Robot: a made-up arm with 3 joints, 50 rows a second.
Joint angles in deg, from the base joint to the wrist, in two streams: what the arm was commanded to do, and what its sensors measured. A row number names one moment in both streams.
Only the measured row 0 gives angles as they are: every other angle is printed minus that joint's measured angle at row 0.
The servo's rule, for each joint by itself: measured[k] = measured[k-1] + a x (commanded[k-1-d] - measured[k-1]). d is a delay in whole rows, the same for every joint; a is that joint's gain. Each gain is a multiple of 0.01, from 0.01 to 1. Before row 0 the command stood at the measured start. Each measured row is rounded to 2 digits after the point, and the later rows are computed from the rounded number. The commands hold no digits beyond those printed.
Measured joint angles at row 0:
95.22 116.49 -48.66
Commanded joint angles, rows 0 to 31:
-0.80 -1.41 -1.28
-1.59 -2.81 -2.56
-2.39 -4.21 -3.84
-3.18 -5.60 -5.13
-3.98 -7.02 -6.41
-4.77 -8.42 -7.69
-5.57 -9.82 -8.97
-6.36 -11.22 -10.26
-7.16 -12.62 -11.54
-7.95 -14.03 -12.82
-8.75 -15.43 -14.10
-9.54 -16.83 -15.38
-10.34 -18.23 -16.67
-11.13 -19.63 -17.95
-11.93 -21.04 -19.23
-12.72 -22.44 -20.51
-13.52 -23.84 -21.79
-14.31 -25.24 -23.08
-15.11 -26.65 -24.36
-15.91 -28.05 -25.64
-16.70 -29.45 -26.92
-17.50 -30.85 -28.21
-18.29 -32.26 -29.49
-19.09 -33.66 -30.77
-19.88 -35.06 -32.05
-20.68 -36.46 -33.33
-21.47 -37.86 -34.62
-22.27 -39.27 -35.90
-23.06 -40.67 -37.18
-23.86 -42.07 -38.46
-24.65 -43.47 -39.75
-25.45 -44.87 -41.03
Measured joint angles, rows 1 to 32:
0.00 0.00 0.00
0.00 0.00 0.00
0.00 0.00 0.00
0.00 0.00 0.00
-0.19 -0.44 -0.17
-0.53 -1.17 -0.48
-0.98 -2.11 -0.92
-1.51 -3.19 -1.47
-2.10 -4.38 -2.11
-2.74 -5.63 -2.84
-3.42 -6.93 -3.64
-4.13 -8.26 -4.50
-4.86 -9.61 -5.42
-5.60 -10.98 -6.38
-6.36 -12.36 -7.38
-7.12 -13.75 -8.42
-7.89 -15.14 -9.49
-8.67 -16.53 -10.59
-9.45 -17.93 -11.71
-10.23 -19.33 -12.85
-11.02 -20.73 -14.01
-11.81 -22.13 -15.19
-12.60 -23.53 -16.38
-13.39 -24.93 -17.58
-14.18 -26.33 -18.79
-14.98 -27.73 -20.01
-15.77 -29.13 -21.24
-16.57 -30.53 -22.48
-17.36 -31.93 -23.72
-18.16 -33.33 -24.97
-18.95 -34.73 -26.22
-19.75 -36.14 -27.48
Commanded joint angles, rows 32 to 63:
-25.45 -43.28 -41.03
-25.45 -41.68 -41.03
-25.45 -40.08 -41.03
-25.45 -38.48 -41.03
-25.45 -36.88 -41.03
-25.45 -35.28 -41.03
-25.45 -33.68 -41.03
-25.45 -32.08 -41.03
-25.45 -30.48 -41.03
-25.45 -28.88 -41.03
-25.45 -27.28 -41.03
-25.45 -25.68 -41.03
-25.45 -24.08 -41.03
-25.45 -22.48 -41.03
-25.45 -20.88 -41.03
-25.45 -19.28 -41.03
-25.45 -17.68 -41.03
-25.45 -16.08 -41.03
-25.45 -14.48 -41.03
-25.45 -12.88 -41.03
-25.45 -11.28 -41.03
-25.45 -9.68 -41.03
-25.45 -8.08 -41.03
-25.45 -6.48 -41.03
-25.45 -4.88 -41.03
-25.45 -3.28 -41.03
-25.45 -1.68 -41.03
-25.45 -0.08 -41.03
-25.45 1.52 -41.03
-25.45 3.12 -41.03
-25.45 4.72 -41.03
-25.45 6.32 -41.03
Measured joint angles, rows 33 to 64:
-20.54 -37.54 -28.74
-21.34 -38.94 -30.00
-22.13 -40.34 -31.27
-22.93 -41.74 -32.54
-23.53 -42.22 -33.64
-23.99 -42.05 -34.60
-24.34 -41.44 -35.44
-24.61 -40.52 -36.17
-24.81 -39.39 -36.80
-24.96 -38.12 -37.35
-25.08 -36.74 -37.83
-25.17 -35.30 -38.25
-25.24 -33.81 -38.61
-25.29 -32.28 -38.92
-25.33 -30.73 -39.19
-25.36 -29.16 -39.43
-25.38 -27.59 -39.64
-25.40 -26.01 -39.82
-25.41 -24.42 -39.98
-25.42 -22.83 -40.12
-25.43 -21.23 -40.24
-25.43 -19.63 -40.34
-25.43 -18.03 -40.43
-25.43 -16.43 -40.51
-25.43 -14.83 -40.58
-25.43 -13.23 -40.64
-25.43 -11.63 -40.69
-25.43 -10.03 -40.73
-25.43 -8.43 -40.77
-25.43 -6.83 -40.80
-25.43 -5.23 -40.83
-25.43 -3.63 -40.86

